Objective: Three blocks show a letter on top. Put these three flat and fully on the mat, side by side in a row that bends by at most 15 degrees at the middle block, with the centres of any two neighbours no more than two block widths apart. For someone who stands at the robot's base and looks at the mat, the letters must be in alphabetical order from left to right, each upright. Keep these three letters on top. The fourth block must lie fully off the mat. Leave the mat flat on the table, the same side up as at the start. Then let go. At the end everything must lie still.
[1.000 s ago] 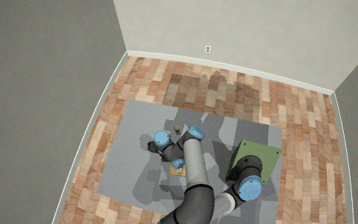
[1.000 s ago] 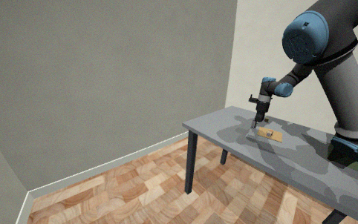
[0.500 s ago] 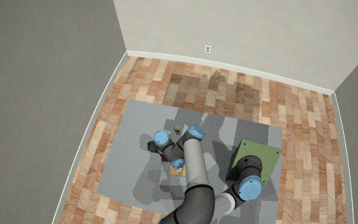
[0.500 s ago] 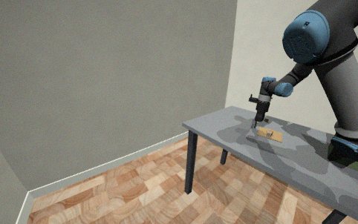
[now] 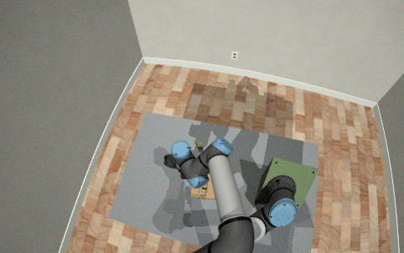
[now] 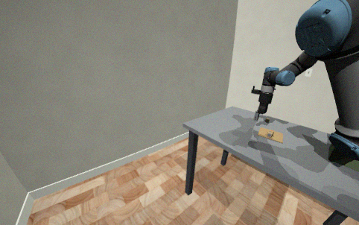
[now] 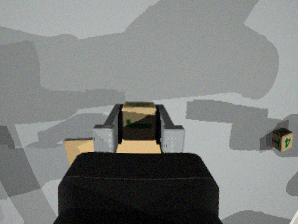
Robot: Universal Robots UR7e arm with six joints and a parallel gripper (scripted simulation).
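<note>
The mat lies 12 cm behind my hand and 8 cm below it. Round my hand: block (1 cm below).
</note>
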